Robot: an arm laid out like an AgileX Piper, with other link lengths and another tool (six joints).
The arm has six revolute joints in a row. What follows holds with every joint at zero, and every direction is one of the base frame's. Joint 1 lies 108.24 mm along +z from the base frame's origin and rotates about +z. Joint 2 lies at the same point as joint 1 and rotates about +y. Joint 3 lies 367.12 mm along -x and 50.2 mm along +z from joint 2 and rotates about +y. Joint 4 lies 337.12 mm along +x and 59.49 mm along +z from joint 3 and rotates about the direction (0.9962, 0, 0.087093). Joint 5 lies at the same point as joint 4 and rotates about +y. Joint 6 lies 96.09 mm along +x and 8.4 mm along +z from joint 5 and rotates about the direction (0.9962, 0, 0.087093). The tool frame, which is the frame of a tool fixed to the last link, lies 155.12 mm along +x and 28 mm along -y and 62.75 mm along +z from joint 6; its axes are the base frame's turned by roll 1.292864, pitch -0.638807 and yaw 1.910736 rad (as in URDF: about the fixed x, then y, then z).
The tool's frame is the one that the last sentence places.
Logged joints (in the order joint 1, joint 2, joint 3, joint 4, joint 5, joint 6), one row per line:
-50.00 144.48 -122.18 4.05 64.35 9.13
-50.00 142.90 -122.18 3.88 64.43 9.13
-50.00 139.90 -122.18 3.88 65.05 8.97
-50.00 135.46 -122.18 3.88 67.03 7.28
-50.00 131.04 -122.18 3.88 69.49 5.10
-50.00 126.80 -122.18 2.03 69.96 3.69
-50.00 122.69 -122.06 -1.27 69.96 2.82
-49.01 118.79 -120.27 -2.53 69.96 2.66
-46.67 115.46 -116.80 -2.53 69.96 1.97
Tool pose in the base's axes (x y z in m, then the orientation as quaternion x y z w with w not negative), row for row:
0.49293 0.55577 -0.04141 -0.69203 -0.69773 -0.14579 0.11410
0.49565 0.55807 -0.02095 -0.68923 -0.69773 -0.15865 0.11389
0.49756 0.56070 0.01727 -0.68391 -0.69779 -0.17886 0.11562
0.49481 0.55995 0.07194 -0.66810 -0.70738 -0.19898 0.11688
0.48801 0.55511 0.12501 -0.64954 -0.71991 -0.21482 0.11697
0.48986 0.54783 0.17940 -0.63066 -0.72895 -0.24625 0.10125
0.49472 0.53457 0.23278 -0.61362 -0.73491 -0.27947 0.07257
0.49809 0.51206 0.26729 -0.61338 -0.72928 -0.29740 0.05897
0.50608 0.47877 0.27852 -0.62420 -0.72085 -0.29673 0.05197
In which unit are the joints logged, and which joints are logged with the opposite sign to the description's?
The joints are logged in degrees. Opposite sign: joint 1.
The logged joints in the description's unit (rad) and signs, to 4 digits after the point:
0.8727 2.5217 -2.1324 0.0707 1.1231 0.1593
0.8727 2.4941 -2.1324 0.0677 1.1245 0.1593
0.8727 2.4417 -2.1324 0.0677 1.1353 0.1566
0.8727 2.3642 -2.1324 0.0677 1.1699 0.1271
0.8727 2.2871 -2.1324 0.0677 1.2128 0.0890
0.8727 2.2131 -2.1324 0.0354 1.2210 0.0644
0.8727 2.1413 -2.1303 -0.0222 1.2210 0.0492
0.8554 2.0733 -2.0991 -0.0442 1.2210 0.0464
0.8145 2.0152 -2.0385 -0.0442 1.2210 0.0344

